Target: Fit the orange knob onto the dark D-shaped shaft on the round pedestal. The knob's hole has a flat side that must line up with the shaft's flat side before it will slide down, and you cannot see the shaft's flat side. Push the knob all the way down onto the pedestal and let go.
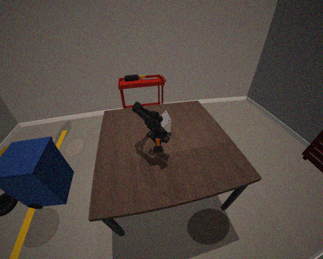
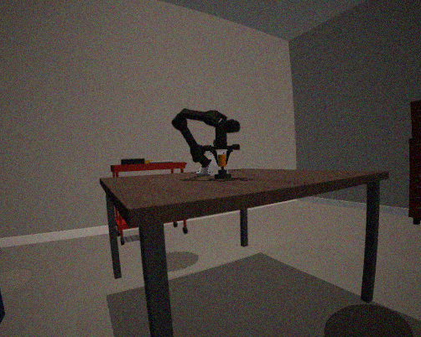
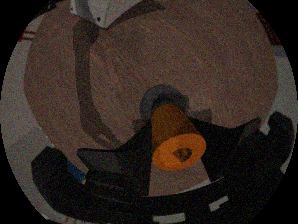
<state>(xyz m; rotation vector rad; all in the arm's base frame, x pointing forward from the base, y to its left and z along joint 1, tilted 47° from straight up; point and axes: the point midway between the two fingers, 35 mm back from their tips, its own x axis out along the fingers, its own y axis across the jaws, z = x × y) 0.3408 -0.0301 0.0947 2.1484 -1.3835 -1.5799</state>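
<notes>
The orange knob lies 20 mm above my gripper tip. From my gripper tip the other things lie so: round dark pedestal: 40 mm below.
</notes>
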